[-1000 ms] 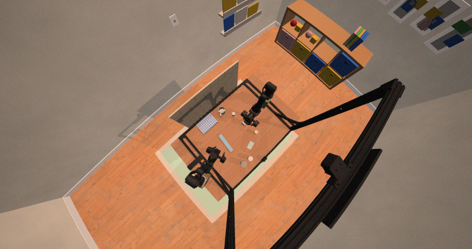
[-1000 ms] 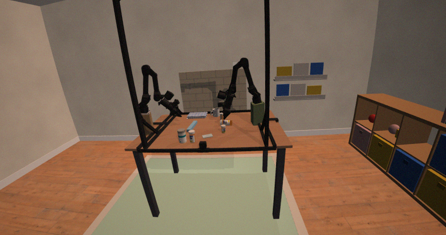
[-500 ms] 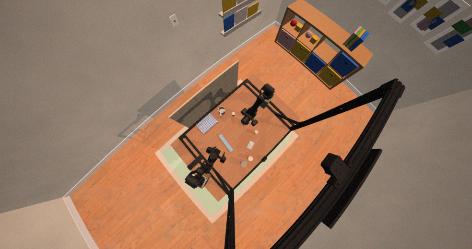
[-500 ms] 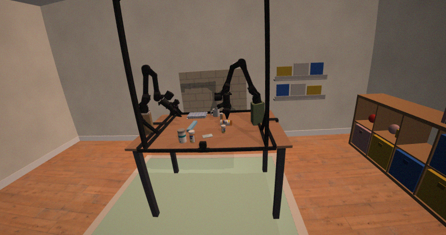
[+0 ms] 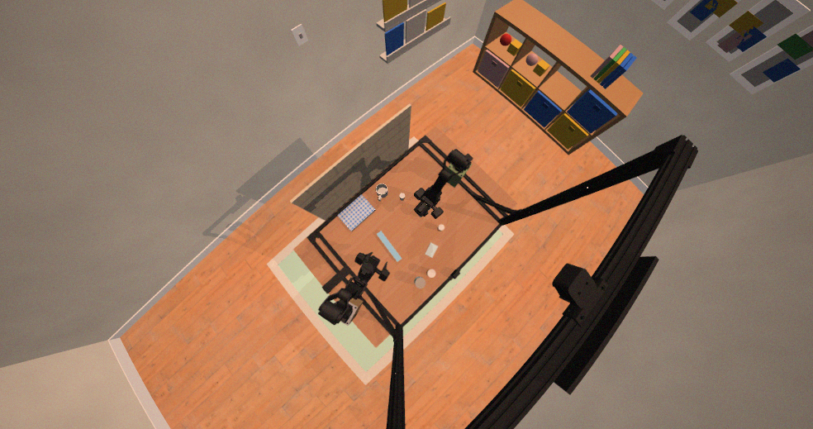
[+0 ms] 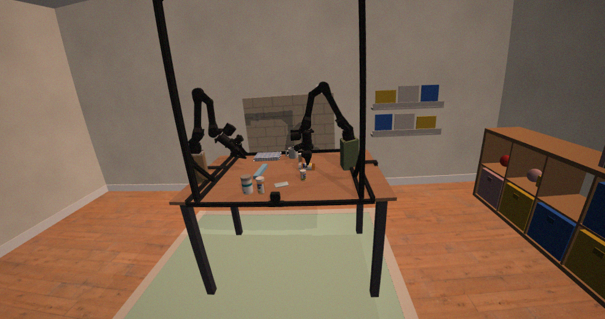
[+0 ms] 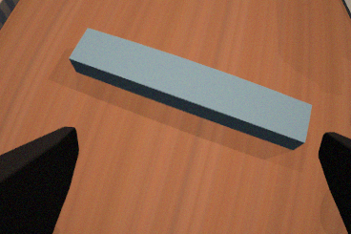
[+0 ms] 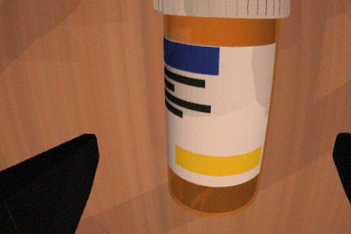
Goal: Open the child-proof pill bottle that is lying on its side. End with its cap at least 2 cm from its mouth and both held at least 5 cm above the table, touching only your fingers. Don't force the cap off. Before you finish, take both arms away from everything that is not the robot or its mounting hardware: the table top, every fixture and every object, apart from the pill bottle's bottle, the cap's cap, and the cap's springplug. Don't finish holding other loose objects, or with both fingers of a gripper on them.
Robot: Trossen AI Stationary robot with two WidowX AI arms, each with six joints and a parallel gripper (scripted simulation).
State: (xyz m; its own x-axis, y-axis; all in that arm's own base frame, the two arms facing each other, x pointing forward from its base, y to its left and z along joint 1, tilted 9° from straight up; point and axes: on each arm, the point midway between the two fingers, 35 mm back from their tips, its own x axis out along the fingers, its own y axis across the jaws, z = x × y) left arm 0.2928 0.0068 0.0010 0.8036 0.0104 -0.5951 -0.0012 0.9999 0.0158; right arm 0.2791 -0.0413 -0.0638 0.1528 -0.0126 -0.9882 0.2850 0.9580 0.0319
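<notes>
Now: the orange pill bottle 1 cm to the left of my right hand and 6 cm below it. Round my right hand: ribbed white cap: 1 cm ahead, 5 cm to the left, 6 cm below; light blue bar: 3 cm ahead, 32 cm to the left, 8 cm below.
</notes>
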